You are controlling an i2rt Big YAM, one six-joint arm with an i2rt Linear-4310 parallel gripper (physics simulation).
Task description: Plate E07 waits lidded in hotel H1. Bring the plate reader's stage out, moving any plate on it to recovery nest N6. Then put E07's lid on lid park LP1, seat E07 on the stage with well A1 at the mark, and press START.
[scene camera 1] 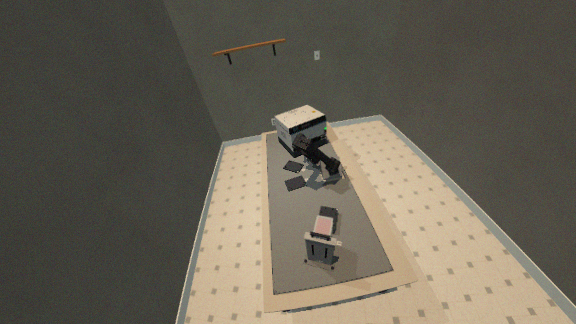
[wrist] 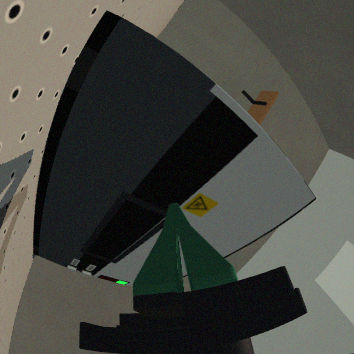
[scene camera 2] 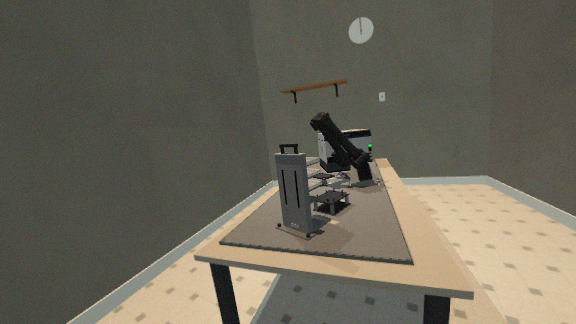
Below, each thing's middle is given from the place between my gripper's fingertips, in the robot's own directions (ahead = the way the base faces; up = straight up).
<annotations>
I see the dark stage door (wrist: 131, 221) 10 cm behind my hand and 5 cm to the right of it. Also, from my hand: plate reader (wrist: 141, 129) (6 cm behind, 23 cm to the right, 3 cm above).
</annotations>
